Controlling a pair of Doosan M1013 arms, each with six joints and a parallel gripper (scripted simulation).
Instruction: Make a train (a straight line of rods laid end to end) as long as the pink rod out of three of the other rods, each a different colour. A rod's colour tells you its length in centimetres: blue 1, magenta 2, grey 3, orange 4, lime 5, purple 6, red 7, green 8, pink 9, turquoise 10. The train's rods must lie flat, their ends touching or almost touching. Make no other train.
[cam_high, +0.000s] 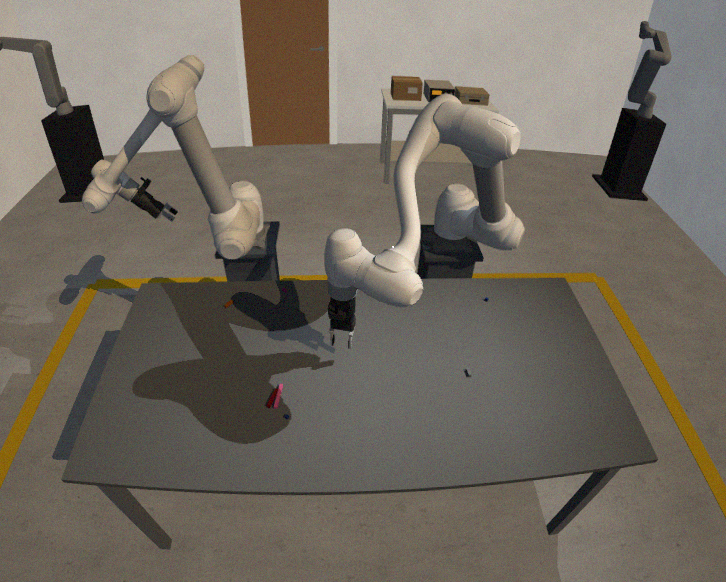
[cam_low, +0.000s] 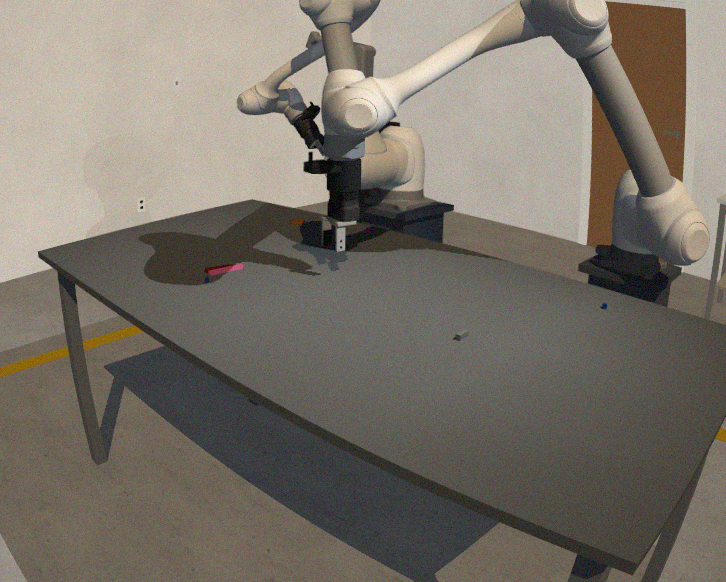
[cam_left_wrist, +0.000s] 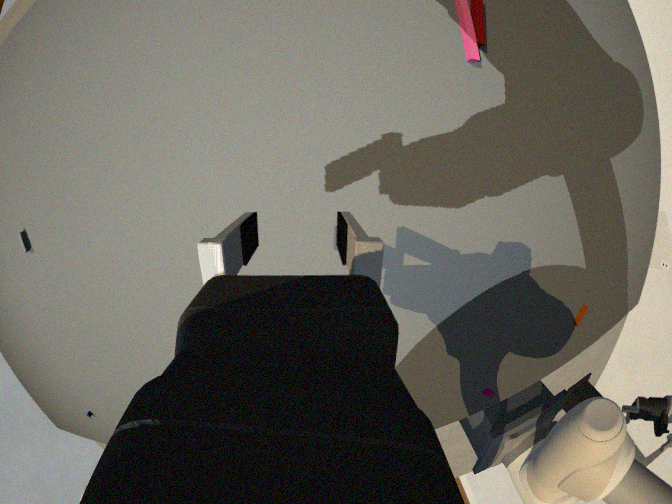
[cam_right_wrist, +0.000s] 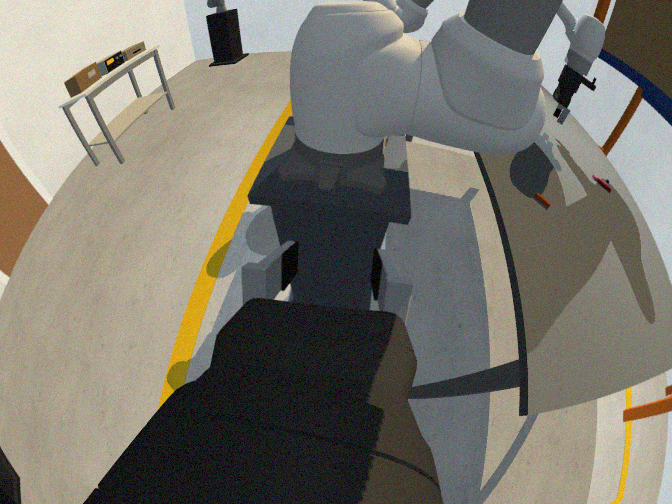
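The grey rod lies 7 cm ahead of my left hand, 42 cm to the left of it and 8 cm below it. The rest, counted from my left hand: magenta rod (33 cm behind, 23 cm to the right, 8 cm below); red rod (18 cm ahead, 21 cm to the right, 8 cm below); pink rod (17 cm ahead, 19 cm to the right, 8 cm below).
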